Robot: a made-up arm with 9 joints. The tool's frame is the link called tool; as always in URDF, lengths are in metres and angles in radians. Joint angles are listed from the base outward.
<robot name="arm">
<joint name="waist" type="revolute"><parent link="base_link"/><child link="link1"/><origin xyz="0.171 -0.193 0.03" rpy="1.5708 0 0"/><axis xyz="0 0 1"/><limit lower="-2.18" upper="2.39"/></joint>
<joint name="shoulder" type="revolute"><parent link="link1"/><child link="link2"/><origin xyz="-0.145 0 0.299" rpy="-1.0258 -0.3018 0.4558"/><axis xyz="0 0 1"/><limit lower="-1.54" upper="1.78"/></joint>
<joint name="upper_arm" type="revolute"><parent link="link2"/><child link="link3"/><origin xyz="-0.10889 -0.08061 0.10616" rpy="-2.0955 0.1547 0.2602"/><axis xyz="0 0 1"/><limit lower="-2.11" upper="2.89"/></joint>
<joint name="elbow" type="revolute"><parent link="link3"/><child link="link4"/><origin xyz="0.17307 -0.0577 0.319" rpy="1.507 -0.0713 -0.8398"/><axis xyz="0 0 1"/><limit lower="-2.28" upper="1.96"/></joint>
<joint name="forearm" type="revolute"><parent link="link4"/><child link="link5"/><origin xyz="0.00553 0.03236 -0.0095" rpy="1.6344 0.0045 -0.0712"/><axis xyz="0 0 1"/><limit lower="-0.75" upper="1.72"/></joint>
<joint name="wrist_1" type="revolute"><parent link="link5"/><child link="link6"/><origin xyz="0.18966 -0.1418 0.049" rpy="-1.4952 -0.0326 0.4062"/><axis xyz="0 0 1"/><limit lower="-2.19" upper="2.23"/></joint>
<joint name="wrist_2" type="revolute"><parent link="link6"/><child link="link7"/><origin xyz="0.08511 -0.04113 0.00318" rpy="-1.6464 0.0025 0.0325"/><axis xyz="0 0 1"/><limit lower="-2.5" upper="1.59"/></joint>
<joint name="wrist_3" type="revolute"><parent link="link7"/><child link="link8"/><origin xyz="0.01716 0.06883 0.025" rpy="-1.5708 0 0.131"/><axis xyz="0 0 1"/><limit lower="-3.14" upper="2.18"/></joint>
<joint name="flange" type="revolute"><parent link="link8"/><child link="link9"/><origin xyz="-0.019 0.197 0.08" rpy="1.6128 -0.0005 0.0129"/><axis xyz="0 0 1"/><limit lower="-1.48" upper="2.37"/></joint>
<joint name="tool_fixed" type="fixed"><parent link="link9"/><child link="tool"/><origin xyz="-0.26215 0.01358 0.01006" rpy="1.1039 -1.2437 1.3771"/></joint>
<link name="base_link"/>
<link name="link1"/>
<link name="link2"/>
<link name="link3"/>
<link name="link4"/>
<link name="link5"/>
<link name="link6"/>
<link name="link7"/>
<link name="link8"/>
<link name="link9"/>
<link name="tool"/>
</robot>
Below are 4 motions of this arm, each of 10 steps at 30 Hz.
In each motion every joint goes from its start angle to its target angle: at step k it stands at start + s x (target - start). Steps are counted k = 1, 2, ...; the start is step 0. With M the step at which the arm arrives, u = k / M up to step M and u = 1 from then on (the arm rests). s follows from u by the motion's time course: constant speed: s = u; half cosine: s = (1 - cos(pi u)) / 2; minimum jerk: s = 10 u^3 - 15 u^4 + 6 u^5.
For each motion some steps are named. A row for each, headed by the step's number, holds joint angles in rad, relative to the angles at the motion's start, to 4 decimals.
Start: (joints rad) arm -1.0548 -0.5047 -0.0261 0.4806 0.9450 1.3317 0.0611 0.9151 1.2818
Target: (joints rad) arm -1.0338 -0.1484 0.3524 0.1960 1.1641 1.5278 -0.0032 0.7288 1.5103
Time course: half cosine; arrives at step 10
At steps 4, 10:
4: 0.0073 0.1231 0.1308 -0.0983 0.0757 0.0678 -0.0222 -0.0644 0.0789
10: 0.0210 0.3563 0.3785 -0.2846 0.2191 0.1961 -0.0643 -0.1863 0.2285

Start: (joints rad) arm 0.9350 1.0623 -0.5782 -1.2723 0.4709 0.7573 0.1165 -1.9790 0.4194
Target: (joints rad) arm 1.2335 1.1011 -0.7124 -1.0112 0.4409 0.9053 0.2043 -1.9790 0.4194
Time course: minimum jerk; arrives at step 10
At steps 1, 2, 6, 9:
1: 0.0026 0.0003 -0.0011 0.0022 -0.0003 0.0013 0.0008 0.0000 0.0000
2: 0.0173 0.0022 -0.0078 0.0151 -0.0017 0.0086 0.0051 0.0000 0.0000
6: 0.2037 0.0265 -0.0916 0.1782 -0.0205 0.1010 0.0599 0.0000 0.0000
9: 0.2959 0.0385 -0.1331 0.2589 -0.0297 0.1467 0.0870 0.0000 0.0000

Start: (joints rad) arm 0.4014 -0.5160 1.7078 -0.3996 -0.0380 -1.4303 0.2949 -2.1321 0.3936
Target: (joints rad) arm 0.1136 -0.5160 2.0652 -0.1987 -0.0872 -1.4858 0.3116 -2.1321 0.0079
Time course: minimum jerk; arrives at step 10
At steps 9, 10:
9: -0.2853 0.0000 0.3543 0.1992 -0.0488 -0.0550 0.0166 0.0000 -0.3824
10: -0.2878 0.0000 0.3574 0.2009 -0.0492 -0.0555 0.0167 0.0000 -0.3857

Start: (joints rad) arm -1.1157 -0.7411 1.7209 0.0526 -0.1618 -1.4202 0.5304 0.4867 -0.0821
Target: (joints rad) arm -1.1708 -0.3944 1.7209 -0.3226 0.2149 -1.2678 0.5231 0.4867 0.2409
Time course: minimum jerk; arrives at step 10
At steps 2, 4, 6, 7, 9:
2: -0.0032 0.0201 0.0000 -0.0217 0.0218 0.0088 -0.0004 0.0000 0.0187
4: -0.0175 0.1101 0.0000 -0.1191 0.1196 0.0484 -0.0023 0.0000 0.1025
6: -0.0376 0.2366 0.0000 -0.2561 0.2571 0.1040 -0.0050 0.0000 0.2205
7: -0.0461 0.2902 0.0000 -0.3140 0.3153 0.1275 -0.0061 0.0000 0.2703
9: -0.0546 0.3437 0.0000 -0.3720 0.3735 0.1511 -0.0072 0.0000 0.3202

